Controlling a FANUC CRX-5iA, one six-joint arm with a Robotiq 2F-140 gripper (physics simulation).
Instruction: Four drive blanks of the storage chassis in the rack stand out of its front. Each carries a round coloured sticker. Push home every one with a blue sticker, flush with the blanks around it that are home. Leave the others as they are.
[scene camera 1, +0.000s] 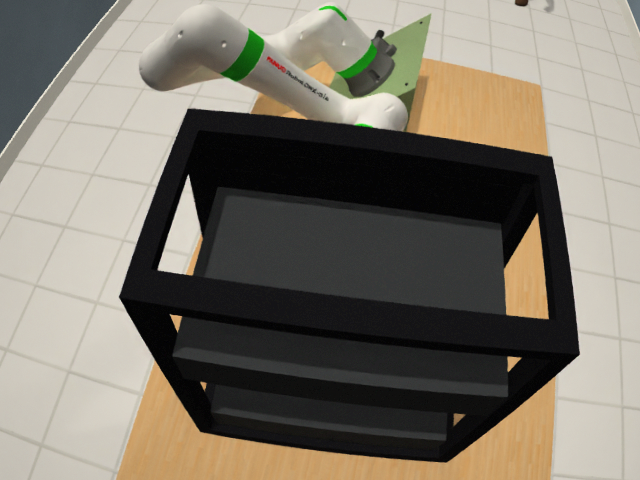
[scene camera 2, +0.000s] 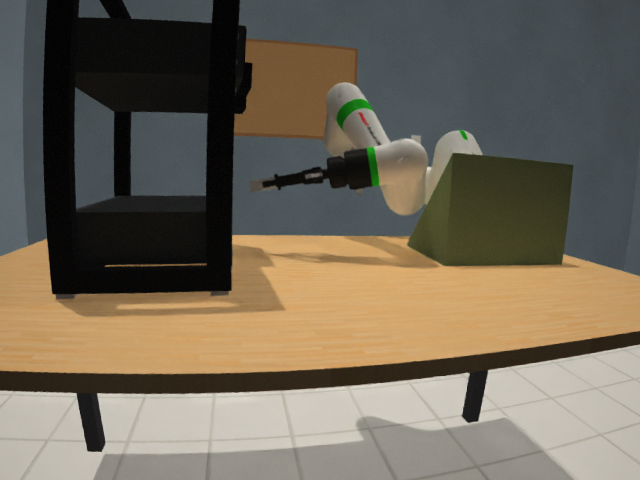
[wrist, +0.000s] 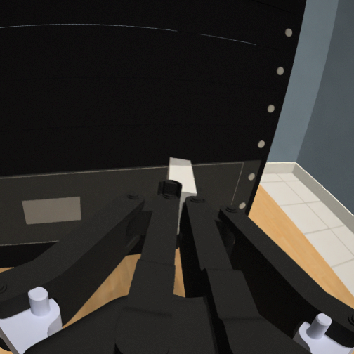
Path:
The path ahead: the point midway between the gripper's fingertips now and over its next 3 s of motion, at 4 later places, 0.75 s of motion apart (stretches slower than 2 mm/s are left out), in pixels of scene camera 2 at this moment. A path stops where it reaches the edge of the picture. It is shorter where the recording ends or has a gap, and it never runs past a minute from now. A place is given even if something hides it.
The gripper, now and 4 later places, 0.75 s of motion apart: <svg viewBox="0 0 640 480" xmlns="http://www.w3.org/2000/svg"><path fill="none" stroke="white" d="M250 186L250 188L252 176L252 126L250 124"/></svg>

